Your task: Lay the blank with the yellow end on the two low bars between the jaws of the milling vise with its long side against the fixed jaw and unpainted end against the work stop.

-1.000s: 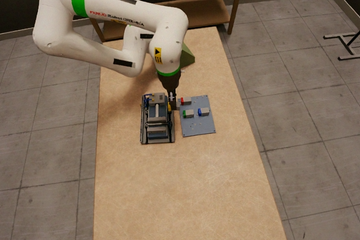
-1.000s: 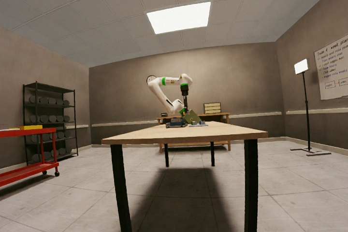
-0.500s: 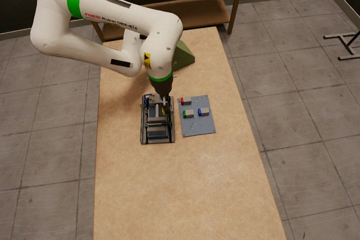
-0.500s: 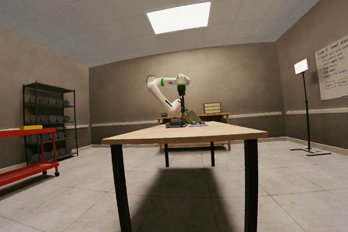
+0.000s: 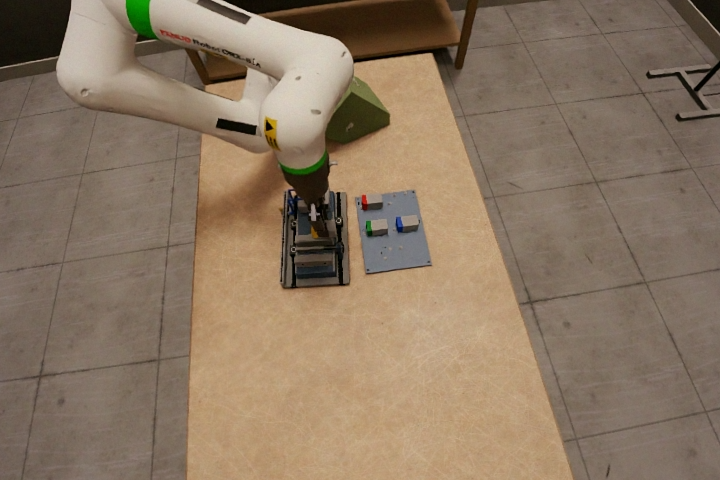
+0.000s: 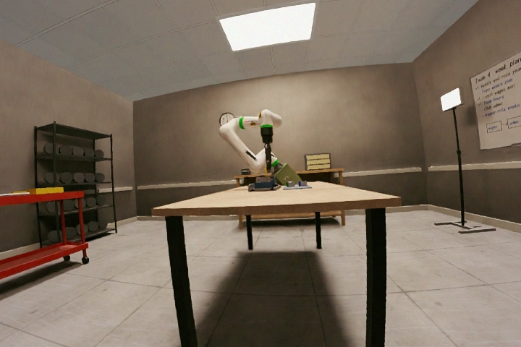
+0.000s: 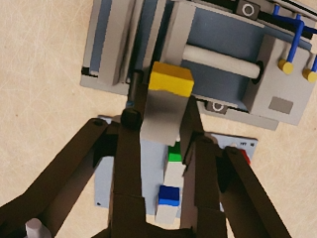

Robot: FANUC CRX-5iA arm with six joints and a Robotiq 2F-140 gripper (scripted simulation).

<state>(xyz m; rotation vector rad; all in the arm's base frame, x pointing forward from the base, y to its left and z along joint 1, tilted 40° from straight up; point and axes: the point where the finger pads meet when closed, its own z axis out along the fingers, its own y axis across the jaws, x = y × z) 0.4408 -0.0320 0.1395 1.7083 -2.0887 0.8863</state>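
The fixed jaw lies 50 mm ahead of my hand, 50 mm to the right of it and 100 mm below it. From my hand the other things lie so: green-ended blank (20 mm behind, 150 mm to the left, 150 mm below); then hose end block (140 mm behind, 100 mm below); then work stop (30 mm ahead, 90 mm below).
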